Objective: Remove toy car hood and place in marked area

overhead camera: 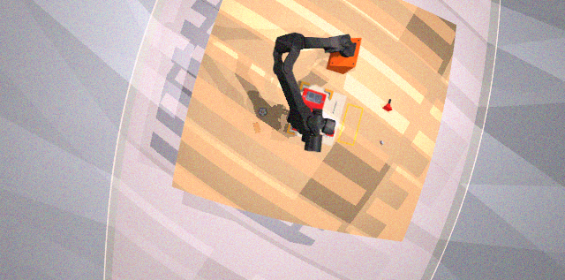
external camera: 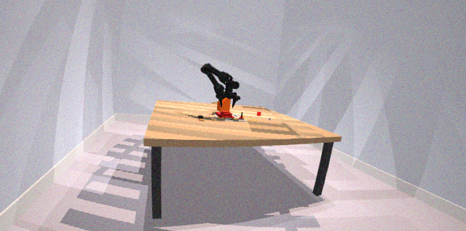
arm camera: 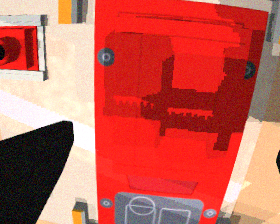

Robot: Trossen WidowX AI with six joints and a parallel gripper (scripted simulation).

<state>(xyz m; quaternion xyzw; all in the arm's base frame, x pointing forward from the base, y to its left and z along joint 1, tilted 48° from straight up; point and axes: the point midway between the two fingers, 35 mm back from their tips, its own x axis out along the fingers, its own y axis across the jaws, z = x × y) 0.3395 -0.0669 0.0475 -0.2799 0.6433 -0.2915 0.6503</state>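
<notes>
Now: the hood 50 mm below my gripper tip. Round my gripper tip: tan block: 90 mm ahead, 210 mm to the right, 80 mm below.
</notes>
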